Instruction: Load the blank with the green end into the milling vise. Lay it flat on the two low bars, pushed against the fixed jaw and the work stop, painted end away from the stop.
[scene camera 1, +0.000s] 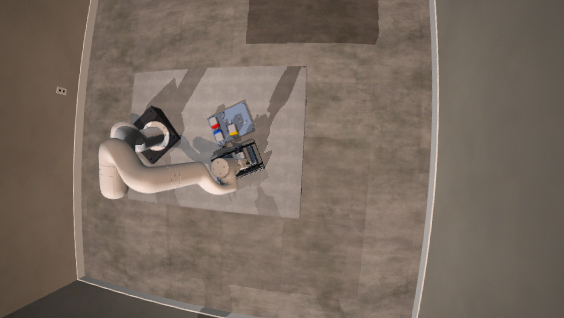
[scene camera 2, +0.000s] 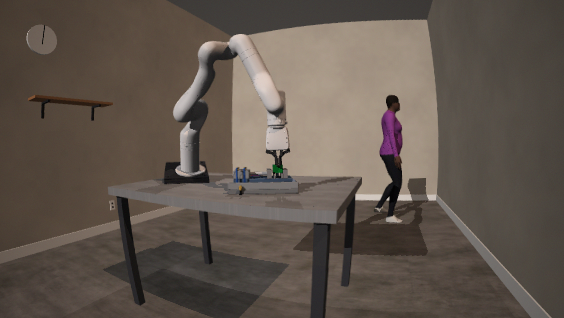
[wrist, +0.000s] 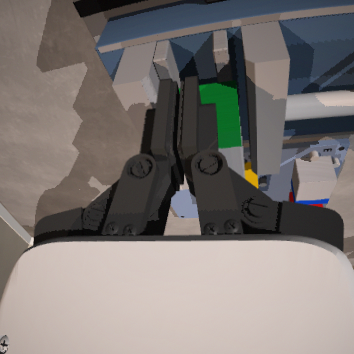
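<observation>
The green-ended blank shows its green end (scene camera 2: 277, 169) (wrist: 227, 117) between the vise's light jaw blocks, right of my fingers in the wrist view; a grey part continues below it. In scene camera 2 the green stands at or above the jaw tops; I cannot tell if it lies flat or touches the bars. The milling vise (scene camera 2: 265, 188) (wrist: 200, 31) has a wide jaw block (wrist: 270, 95) right of the green and a smaller light block (wrist: 134, 75) to the left. My gripper (wrist: 183, 100) is shut and empty, down at the vise beside the green end. The fingers partly hide the blank and the bars.
A blue plate (scene camera 1: 244, 112) beside the vise holds blanks with red (scene camera 1: 215, 125), blue (scene camera 1: 218, 134) and yellow (scene camera 1: 233, 132) ends. A light cylinder (wrist: 320, 105) extends right of the wide jaw. The robot's black base (scene camera 2: 186, 177) stands on the table (scene camera 2: 225, 204). A person (scene camera 2: 391, 132) is behind.
</observation>
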